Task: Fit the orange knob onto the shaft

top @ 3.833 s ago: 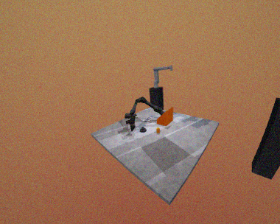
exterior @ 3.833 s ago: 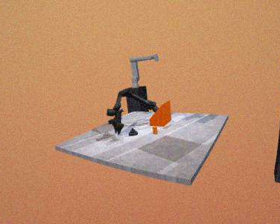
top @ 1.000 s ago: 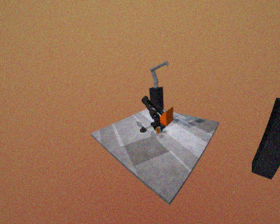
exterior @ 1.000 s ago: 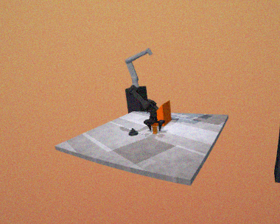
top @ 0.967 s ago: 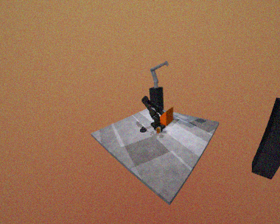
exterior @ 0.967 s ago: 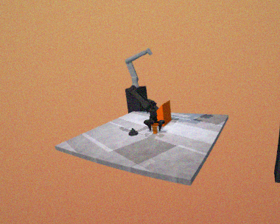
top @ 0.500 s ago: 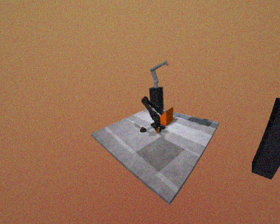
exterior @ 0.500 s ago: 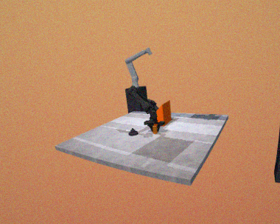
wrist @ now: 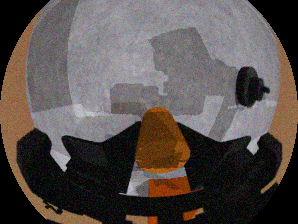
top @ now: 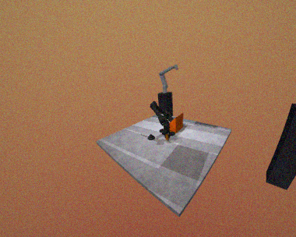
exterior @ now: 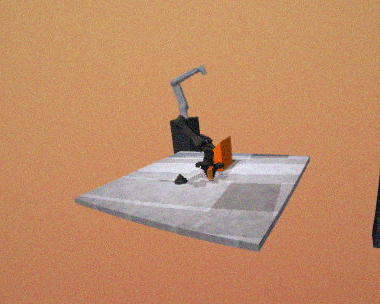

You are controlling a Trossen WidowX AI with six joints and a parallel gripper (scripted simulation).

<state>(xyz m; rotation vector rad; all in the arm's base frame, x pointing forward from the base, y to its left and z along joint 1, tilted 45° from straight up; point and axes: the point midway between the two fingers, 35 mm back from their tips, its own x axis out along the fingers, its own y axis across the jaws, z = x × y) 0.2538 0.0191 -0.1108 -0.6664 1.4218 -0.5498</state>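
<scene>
Now: the dark pedestal 190 mm to the right of my gripper tip, 80 mm ahead of it and 10 mm above it. From my gripper tip the other things lie so: orange knob 20 mm above.
</scene>
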